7 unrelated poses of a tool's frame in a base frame.
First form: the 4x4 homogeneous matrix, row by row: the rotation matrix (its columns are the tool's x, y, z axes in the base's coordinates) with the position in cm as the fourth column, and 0 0 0 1 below. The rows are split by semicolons.
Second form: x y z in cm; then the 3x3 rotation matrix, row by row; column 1 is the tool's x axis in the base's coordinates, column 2 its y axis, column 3 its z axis. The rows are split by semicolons. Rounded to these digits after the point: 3 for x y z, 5 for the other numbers.
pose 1, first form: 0.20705 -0.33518 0.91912 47.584; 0.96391 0.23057 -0.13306 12.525; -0.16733 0.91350 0.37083 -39.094; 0 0 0 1
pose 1, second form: 47.584 12.525 -39.094; 0.20705 -0.33518 0.91912; 0.96391 0.23057 -0.13306; -0.16733 0.91350 0.37083
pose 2, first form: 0.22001 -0.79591 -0.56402 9.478; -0.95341 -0.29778 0.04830 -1.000; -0.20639 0.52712 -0.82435 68.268; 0 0 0 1
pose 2, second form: 9.478 -1.000 68.268; 0.22001 -0.79591 -0.56402; -0.95341 -0.29778 0.04830; -0.20639 0.52712 -0.82435
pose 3, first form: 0.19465 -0.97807 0.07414 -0.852; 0.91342 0.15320 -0.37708 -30.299; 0.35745 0.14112 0.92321 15.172; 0 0 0 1
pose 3, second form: -0.852 -30.299 15.172; 0.19465 -0.97807 0.07414; 0.91342 0.15320 -0.37708; 0.35745 0.14112 0.92321
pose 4, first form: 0.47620 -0.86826 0.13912 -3.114; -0.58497 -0.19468 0.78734 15.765; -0.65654 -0.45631 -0.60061 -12.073; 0 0 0 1
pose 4, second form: -3.114 15.765 -12.073; 0.47620 -0.86826 0.13912; -0.58497 -0.19468 0.78734; -0.65654 -0.45631 -0.60061
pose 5, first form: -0.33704 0.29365 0.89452 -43.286; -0.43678 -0.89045 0.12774 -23.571; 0.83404 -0.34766 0.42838 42.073; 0 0 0 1
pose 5, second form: -43.286 -23.571 42.073; -0.33704 0.29365 0.89452; -0.43678 -0.89045 0.12774; 0.83404 -0.34766 0.42838
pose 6, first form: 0.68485 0.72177 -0.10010 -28.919; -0.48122 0.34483 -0.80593 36.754; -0.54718 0.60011 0.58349 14.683; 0 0 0 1
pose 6, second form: -28.919 36.754 14.683; 0.68485 0.72177 -0.10010; -0.48122 0.34483 -0.80593; -0.54718 0.60011 0.58349
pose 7, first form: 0.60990 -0.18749 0.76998 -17.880; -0.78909 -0.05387 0.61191 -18.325; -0.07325 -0.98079 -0.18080 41.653; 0 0 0 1
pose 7, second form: -17.880 -18.325 41.653; 0.60990 -0.18749 0.76998; -0.78909 -0.05387 0.61191; -0.07325 -0.98079 -0.18080
